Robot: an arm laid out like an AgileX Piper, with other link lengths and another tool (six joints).
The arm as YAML. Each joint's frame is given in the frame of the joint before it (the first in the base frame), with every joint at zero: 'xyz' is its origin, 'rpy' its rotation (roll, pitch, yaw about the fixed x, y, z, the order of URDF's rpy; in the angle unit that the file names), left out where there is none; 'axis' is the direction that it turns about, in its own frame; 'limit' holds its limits. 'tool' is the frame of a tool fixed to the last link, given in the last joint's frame.
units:
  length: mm
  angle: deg
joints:
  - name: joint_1
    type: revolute
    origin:
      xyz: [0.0, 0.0, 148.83]
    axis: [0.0, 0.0, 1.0]
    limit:
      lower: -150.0
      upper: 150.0
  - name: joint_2
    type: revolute
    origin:
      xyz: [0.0, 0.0, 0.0]
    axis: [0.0, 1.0, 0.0]
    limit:
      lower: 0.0
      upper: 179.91
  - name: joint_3
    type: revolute
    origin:
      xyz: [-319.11, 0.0, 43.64]
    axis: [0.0, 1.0, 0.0]
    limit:
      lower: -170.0
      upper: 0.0
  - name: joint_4
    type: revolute
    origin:
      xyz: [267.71, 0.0, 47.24]
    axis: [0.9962, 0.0, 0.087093]
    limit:
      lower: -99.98
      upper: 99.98
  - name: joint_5
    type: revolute
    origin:
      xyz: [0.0, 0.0, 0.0]
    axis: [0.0, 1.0, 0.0]
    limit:
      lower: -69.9
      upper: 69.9
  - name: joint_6
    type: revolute
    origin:
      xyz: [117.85, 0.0, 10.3]
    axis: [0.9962, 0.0, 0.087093]
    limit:
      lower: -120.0
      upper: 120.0
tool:
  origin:
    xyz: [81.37, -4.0, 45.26]
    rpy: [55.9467, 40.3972, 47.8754]
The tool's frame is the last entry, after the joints.
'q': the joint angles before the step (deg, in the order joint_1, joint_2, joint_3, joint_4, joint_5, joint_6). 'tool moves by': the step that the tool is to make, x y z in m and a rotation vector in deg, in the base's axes. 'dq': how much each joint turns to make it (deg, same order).
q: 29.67 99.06 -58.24 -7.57 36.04 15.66
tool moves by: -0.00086 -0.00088 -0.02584 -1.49 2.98 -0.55
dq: 0.00 3.50 0.01 0.00 -0.15 0.59
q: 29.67 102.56 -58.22 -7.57 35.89 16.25
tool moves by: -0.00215 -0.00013 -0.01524 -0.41 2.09 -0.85
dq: 0.00 2.02 0.00 0.78 0.02 0.35
